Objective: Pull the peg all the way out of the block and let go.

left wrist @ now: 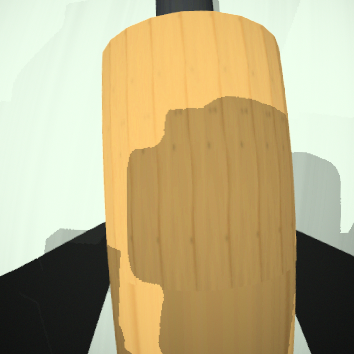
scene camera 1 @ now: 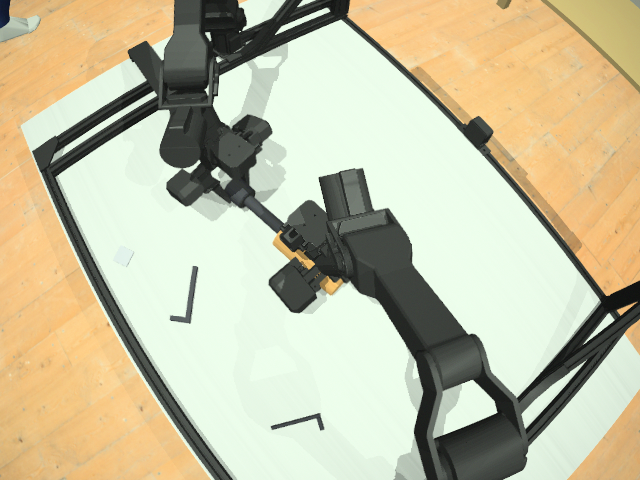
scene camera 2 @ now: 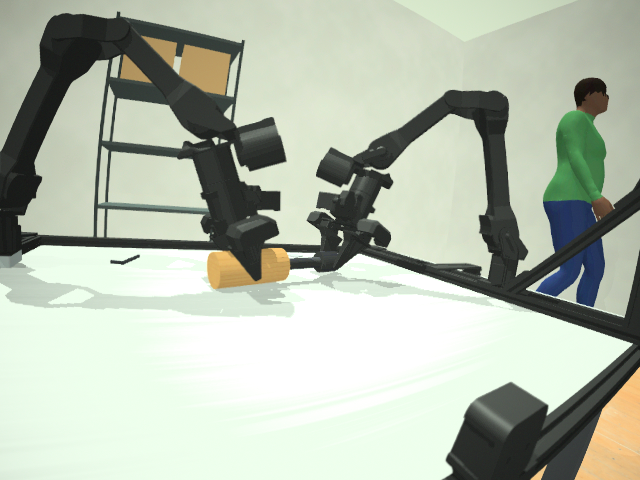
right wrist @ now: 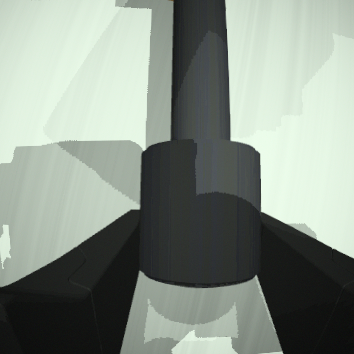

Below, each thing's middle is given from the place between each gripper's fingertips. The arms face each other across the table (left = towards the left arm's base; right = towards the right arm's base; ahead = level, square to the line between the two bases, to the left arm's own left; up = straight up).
I see my right gripper 2 cm past the dark peg (scene camera 1: 240, 193), 4 cm to the right of it and 1 cm below it. From my right hand the other things lie so: wooden block (scene camera 2: 223, 269) 8 cm behind, 15 cm to the left, 1 cm above.
I see my left gripper 10 mm below the wooden block. Round my left hand: dark peg: 100 mm to the right, 60 mm ahead, 20 mm above.
